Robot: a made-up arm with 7 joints. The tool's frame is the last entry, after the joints. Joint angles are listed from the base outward.
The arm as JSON. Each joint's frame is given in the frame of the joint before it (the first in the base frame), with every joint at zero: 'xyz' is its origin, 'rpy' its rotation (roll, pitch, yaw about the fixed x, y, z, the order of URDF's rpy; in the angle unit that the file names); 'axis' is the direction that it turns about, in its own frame. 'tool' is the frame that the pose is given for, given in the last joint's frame.
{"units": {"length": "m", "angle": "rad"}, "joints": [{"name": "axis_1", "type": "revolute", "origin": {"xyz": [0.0, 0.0, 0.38], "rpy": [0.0, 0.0, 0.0]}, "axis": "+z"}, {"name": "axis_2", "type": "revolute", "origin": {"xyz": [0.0, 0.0, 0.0], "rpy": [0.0, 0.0, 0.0]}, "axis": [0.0, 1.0, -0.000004]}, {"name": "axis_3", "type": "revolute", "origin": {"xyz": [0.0, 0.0, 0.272], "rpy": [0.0, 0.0, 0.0]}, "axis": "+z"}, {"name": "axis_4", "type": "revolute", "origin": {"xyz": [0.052, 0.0, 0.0], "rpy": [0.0, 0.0, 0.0]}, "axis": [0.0, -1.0, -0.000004]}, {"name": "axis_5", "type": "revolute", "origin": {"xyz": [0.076, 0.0, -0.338], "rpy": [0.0, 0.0, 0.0]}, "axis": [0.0, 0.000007, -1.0]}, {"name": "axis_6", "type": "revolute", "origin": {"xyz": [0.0, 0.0, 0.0], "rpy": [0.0, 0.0, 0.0]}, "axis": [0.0, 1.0, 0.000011]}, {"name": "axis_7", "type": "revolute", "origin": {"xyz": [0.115, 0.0, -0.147], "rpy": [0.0, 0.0, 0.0]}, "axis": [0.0, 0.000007, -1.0]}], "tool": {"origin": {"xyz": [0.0, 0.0, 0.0], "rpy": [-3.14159, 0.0, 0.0]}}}
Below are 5 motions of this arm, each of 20 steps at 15 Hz.
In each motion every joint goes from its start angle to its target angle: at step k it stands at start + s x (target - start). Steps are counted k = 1, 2, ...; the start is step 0. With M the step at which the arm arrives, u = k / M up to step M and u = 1 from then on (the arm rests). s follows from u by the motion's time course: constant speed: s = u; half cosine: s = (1 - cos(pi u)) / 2; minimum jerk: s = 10 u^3 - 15 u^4 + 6 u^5.
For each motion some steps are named. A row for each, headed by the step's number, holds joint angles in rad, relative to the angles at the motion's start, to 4 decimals.
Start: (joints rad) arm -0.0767 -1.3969 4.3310 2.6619 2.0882 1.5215 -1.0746
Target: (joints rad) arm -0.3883 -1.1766 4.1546 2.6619 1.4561 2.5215 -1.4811
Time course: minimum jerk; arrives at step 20
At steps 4, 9, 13, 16, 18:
4: -0.0180 0.0128 -0.0102 0.0000 -0.0366 0.0579 -0.0235
9: -0.1268 0.0896 -0.0718 0.0000 -0.2572 0.4069 -0.1654
13: -0.2383 0.1685 -0.1349 0.0000 -0.4834 0.7648 -0.3109
16: -0.2936 0.2075 -0.1662 0.0000 -0.5955 0.9421 -0.3830
18: -0.3089 0.2184 -0.1749 0.0000 -0.6267 0.9914 -0.4030

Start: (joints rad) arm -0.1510 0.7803 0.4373 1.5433 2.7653 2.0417 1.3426
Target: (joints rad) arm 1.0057 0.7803 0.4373 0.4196 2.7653 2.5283 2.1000
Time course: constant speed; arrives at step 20
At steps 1, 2, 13, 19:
1: 0.0578 0.0000 0.0000 -0.0562 0.0000 0.0243 0.0379
2: 0.1157 0.0000 0.0000 -0.1124 0.0000 0.0487 0.0757
13: 0.7519 0.0000 0.0000 -0.7304 0.0000 0.3163 0.4923
19: 1.0989 0.0000 0.0000 -1.0675 0.0000 0.4623 0.7195

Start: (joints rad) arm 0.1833 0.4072 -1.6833 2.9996 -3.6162 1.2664 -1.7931
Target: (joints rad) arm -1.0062 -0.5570 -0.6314 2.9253 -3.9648 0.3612 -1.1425
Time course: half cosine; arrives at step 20
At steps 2, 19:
2: -0.0291 -0.0236 0.0257 -0.0018 -0.0085 -0.0222 0.0159
19: -1.1822 -0.9583 1.0454 -0.0738 -0.3465 -0.8996 0.6466

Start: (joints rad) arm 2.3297 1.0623 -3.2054 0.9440 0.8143 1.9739 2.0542
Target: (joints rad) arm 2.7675 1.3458 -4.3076 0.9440 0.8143 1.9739 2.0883
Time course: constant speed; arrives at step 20
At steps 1, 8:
1: 0.0219 0.0142 -0.0551 0.0000 0.0000 0.0000 0.0017
8: 0.1751 0.1134 -0.4409 0.0000 0.0000 0.0000 0.0136

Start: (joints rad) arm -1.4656 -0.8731 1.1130 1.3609 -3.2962 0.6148 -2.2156
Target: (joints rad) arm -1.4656 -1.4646 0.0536 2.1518 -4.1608 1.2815 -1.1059
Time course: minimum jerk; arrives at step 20
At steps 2, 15, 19, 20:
2: 0.0000 -0.0051 -0.0091 0.0068 -0.0074 0.0057 0.0095
15: 0.0000 -0.5303 -0.9497 0.7090 -0.7751 0.5977 0.9948
19: 0.0000 -0.5908 -1.0582 0.7900 -0.8636 0.6659 1.1084
20: 0.0000 -0.5915 -1.0594 0.7909 -0.8646 0.6667 1.1097

